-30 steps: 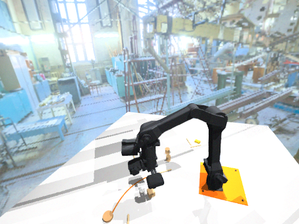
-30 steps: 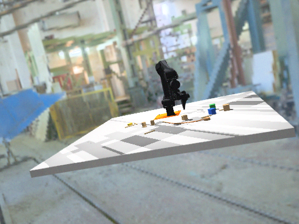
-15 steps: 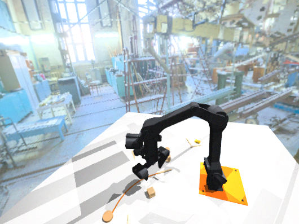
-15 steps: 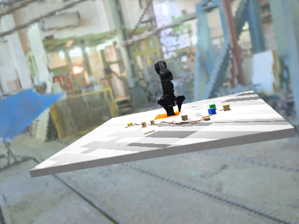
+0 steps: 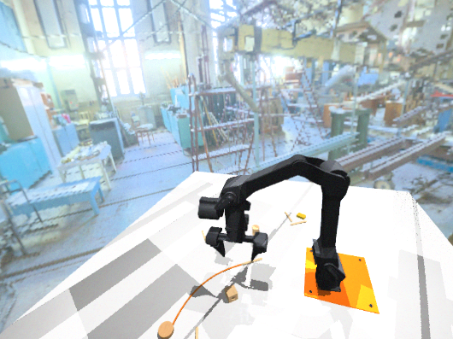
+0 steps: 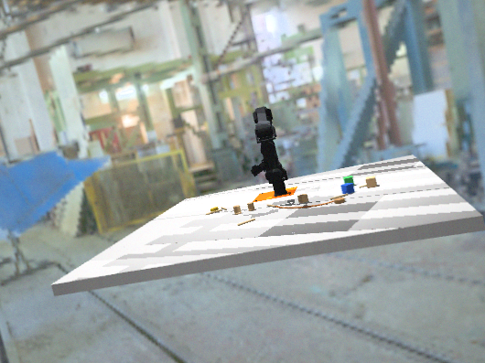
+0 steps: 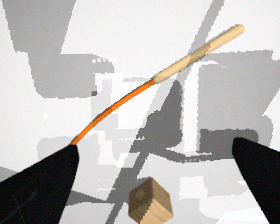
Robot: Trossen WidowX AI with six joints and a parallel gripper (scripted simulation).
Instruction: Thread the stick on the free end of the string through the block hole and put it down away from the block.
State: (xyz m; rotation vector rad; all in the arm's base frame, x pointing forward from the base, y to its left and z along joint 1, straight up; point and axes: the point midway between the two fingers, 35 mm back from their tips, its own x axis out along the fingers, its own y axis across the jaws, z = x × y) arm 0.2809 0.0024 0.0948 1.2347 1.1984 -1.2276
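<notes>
Right now the thin wooden stick is 30 mm behind my gripper tip, 40 mm to the right of it and 60 mm below it. Round my gripper tip: blue cube: 10 mm ahead, 270 mm to the left, 40 mm below; then green cube: 130 mm behind, 300 mm to the left, 40 mm below; then round wooden button: 150 mm ahead, 220 mm to the left, 60 mm below.
</notes>
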